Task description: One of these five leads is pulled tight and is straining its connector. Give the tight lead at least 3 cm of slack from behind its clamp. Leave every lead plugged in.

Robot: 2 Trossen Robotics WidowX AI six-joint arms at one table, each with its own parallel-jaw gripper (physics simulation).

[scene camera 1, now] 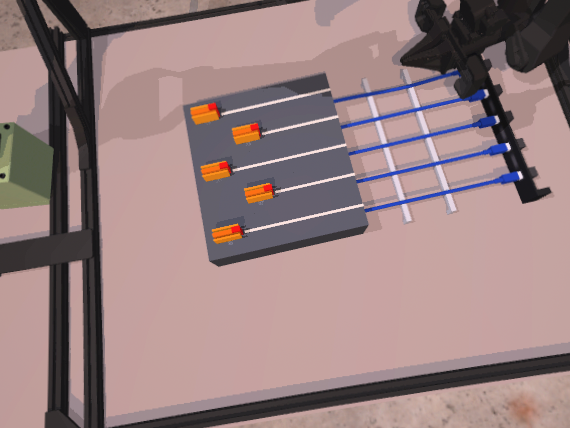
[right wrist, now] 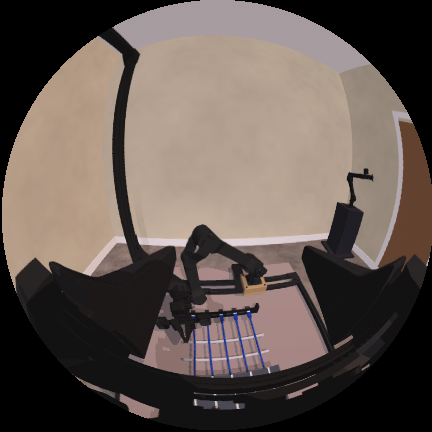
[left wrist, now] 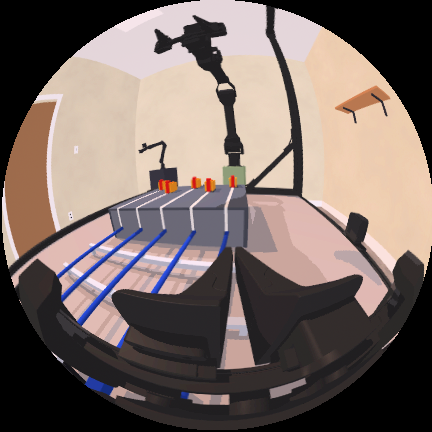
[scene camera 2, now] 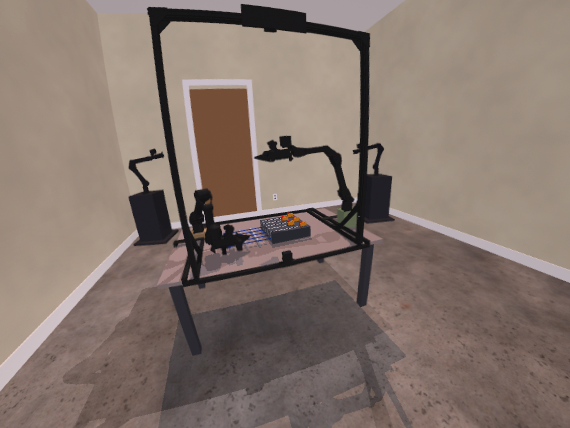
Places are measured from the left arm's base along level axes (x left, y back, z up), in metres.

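Pixels of known places: left gripper, between the fingertips: (scene camera 1: 401,61) (right wrist: 185,342) (left wrist: 232,252) (scene camera 2: 249,236); right gripper, between the fingertips: (right wrist: 242,253) (scene camera 2: 254,158); left arm's base, origin of its link: (right wrist: 253,279) (scene camera 2: 198,231); right arm's base, origin of its link: (left wrist: 234,165) (scene camera 2: 347,209).
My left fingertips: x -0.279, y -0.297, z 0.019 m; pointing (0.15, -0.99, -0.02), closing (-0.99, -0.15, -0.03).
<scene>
For each thing: its middle in the pictures, then the offset to it from my left fingertips. "pt": a spot on its surface instead.
- black rail, a spot on its surface: (scene camera 1: 522,188) pt dx +0.245, dy +0.147, dz -0.056 m
- lowest clamp, middle of its body: (scene camera 1: 228,235) dx +0.233, dy -0.339, dz -0.002 m
- topmost lead, a spot on its surface: (left wrist: 226,240) pt dx +0.019, dy -0.127, dz -0.059 m
Five blue leads run from the grey box (scene camera 1: 310,200) (left wrist: 150,220) over two white bars to plugs on the black rail (scene camera 1: 522,188). White lines continue over the box top to orange-and-red clamps, such as the lowest clamp (scene camera 1: 227,233). The topmost lead (scene camera 1: 352,97) (left wrist: 226,240) bows slightly in scene camera 1; the others look straight. Its plug is hidden there behind the left arm. Which lead is tight I cannot tell. My left gripper (scene camera 1: 403,61) (scene camera 2: 247,238) (left wrist: 232,252) (right wrist: 185,342) is shut and empty beside this lead. My right gripper (scene camera 2: 256,158) is open, high above the table.
The white bars (scene camera 1: 390,161) (scene camera 1: 430,150) stand crosswise under the leads, between box and rail. The black table frame (scene camera 1: 94,300) borders the table. A green block (scene camera 1: 30,167) (left wrist: 234,175) lies beyond the box, at the right arm's base.
</scene>
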